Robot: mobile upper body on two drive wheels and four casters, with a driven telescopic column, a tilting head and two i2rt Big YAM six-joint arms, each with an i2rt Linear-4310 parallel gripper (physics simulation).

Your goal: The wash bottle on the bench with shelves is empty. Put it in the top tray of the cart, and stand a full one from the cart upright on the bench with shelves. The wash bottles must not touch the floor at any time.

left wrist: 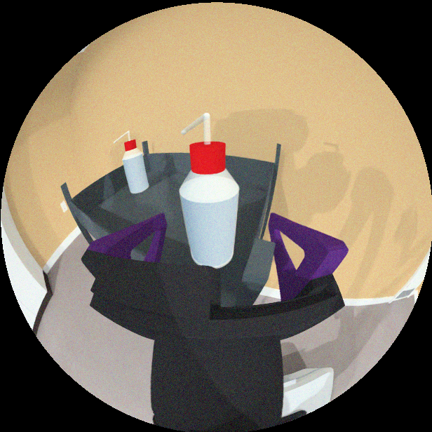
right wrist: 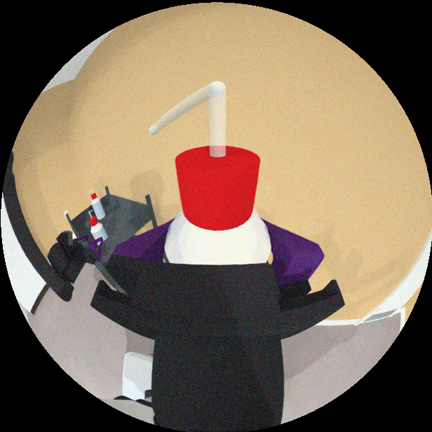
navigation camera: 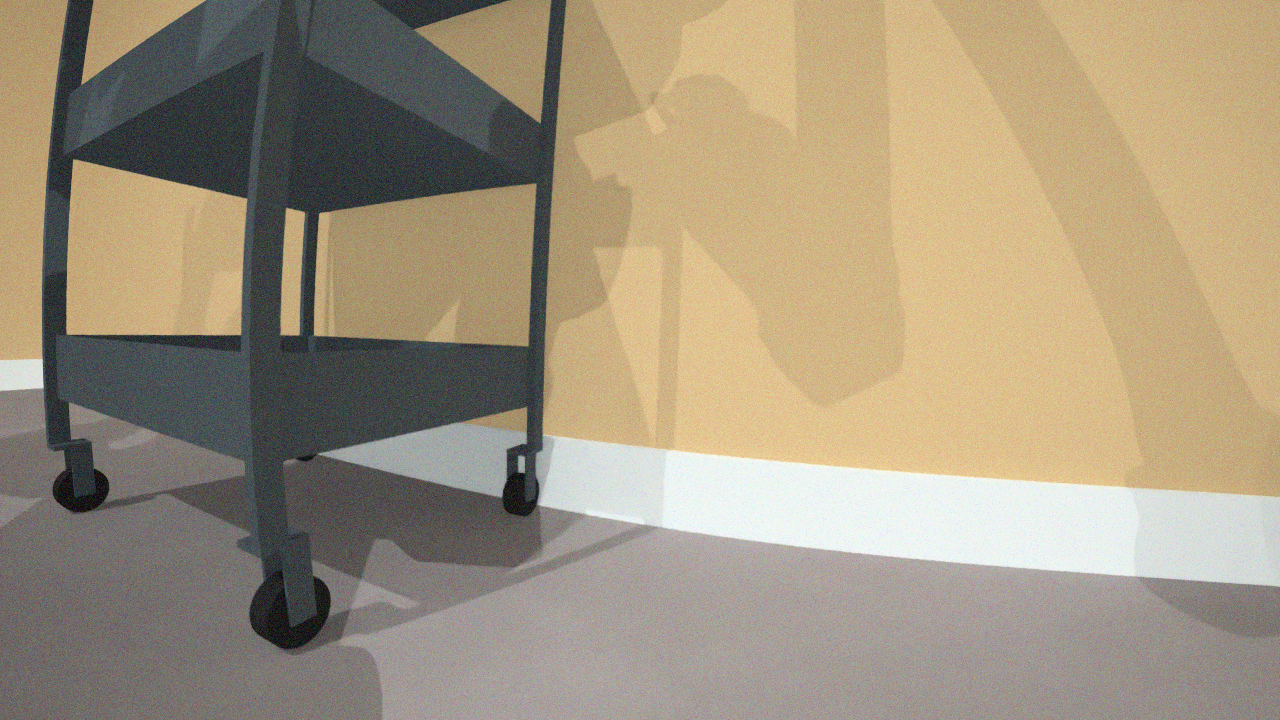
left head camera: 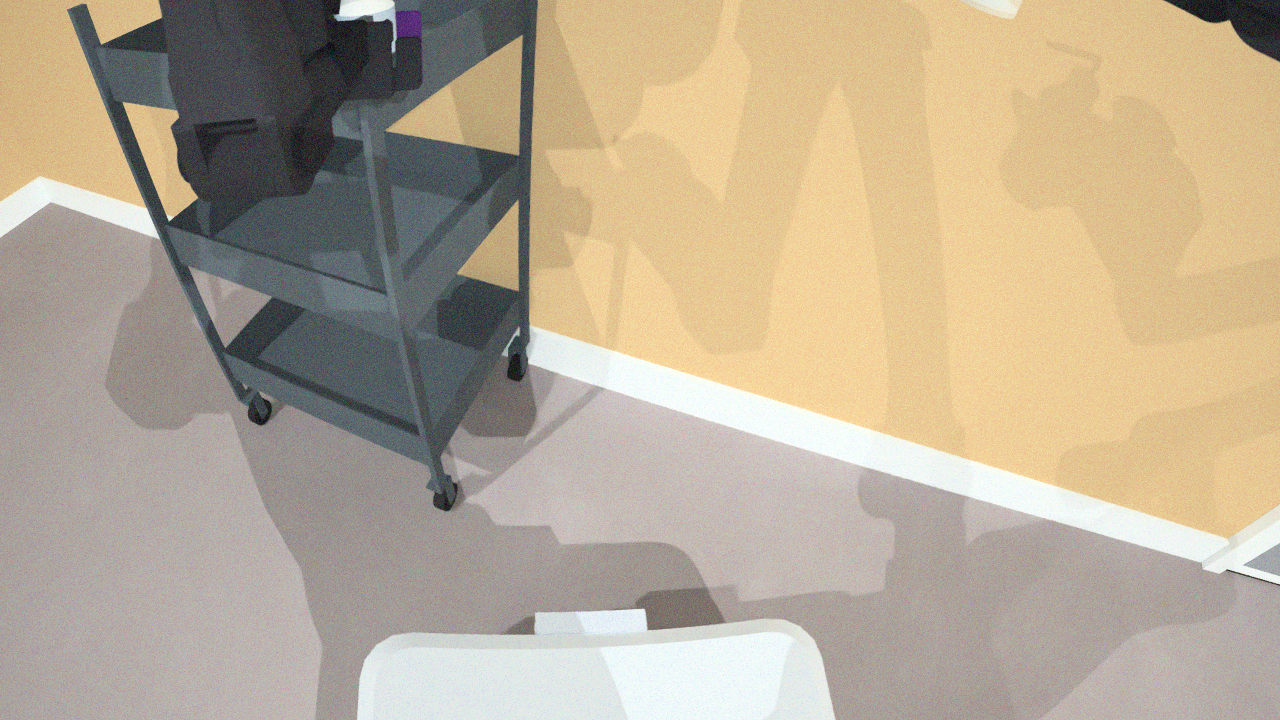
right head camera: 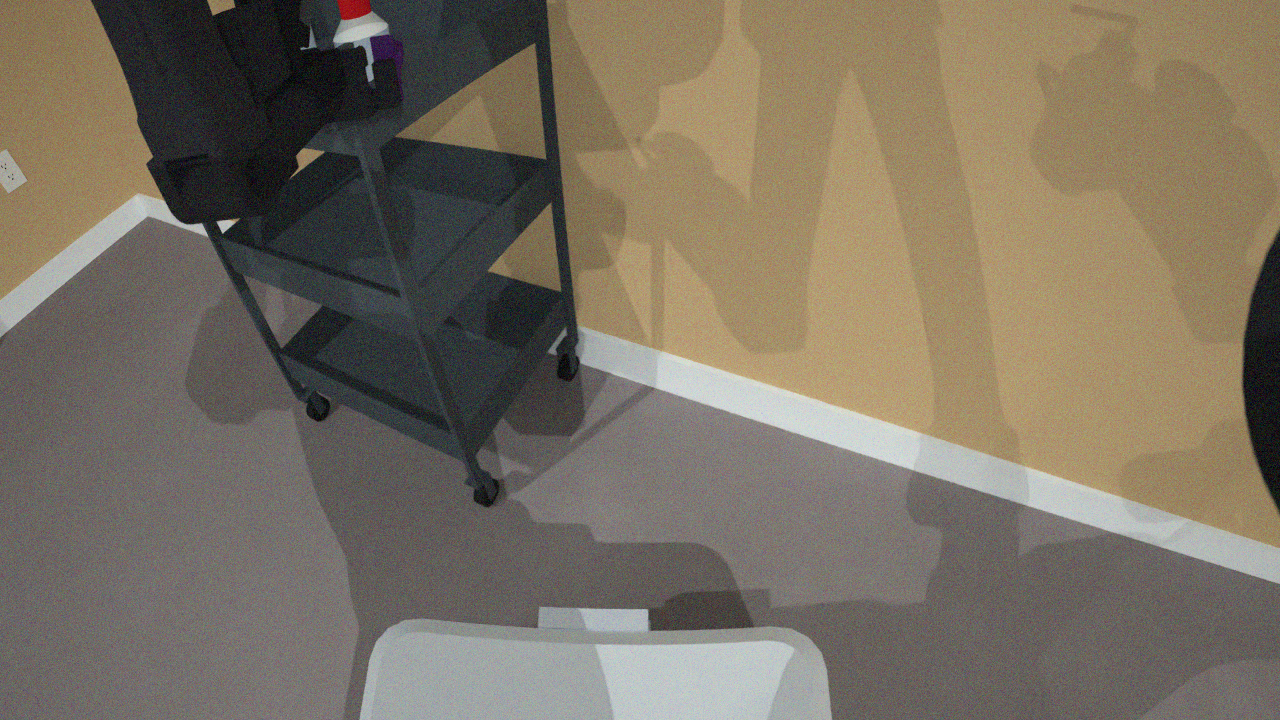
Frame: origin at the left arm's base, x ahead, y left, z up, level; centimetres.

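Seen in the pictures: left gripper, fingertip midpoint: (right head camera: 358, 54).
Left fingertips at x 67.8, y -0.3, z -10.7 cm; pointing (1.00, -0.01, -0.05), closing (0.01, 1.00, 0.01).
Observation:
A point is followed by its place in that frame.
A full wash bottle with a red cap (left head camera: 366, 10) @[x 68.6, y -0.5, z -9.0 cm] (right head camera: 360, 28) @[x 69.1, y -0.6, z -8.4 cm] (left wrist: 209, 220) (right wrist: 98, 231) stands upright at the near corner of the dark grey cart's top tray (left wrist: 240, 172) (left head camera: 478, 44) @[x 80.3, y -9.8, z -17.2 cm]. A second full one (left wrist: 136, 175) (right wrist: 98, 207) stands farther back in that tray. My left gripper (left wrist: 217, 218) (right wrist: 94, 236) is open, its purple fingers on either side of the near bottle; contact cannot be told. My right gripper (right wrist: 217, 218) is shut on the empty wash bottle (right wrist: 217, 190), held upright; its lower part is hidden. The bench with shelves cannot be made out.
The cart's lower trays (left head camera: 295, 277) @[x 67.8, y 13.1, z -40.9 cm] (right head camera: 313, 277) @[x 68.9, y 15.6, z -40.7 cm] and its near corner post (navigation camera: 265, 268) @[x 60.9, y -2.5, z -60.5 cm] face me. The yellow wall (left head camera: 760, 223) @[x 81.1, y -48.1, z -42.5 cm] with a white baseboard (left head camera: 716, 402) @[x 79.4, y -48.7, z -80.2 cm] runs behind it. My white base (left head camera: 590, 680) @[x 26.0, y -21.7, z -59.6 cm] (right head camera: 590, 680) @[x 25.5, y -22.7, z -59.6 cm] is in front of the cart.

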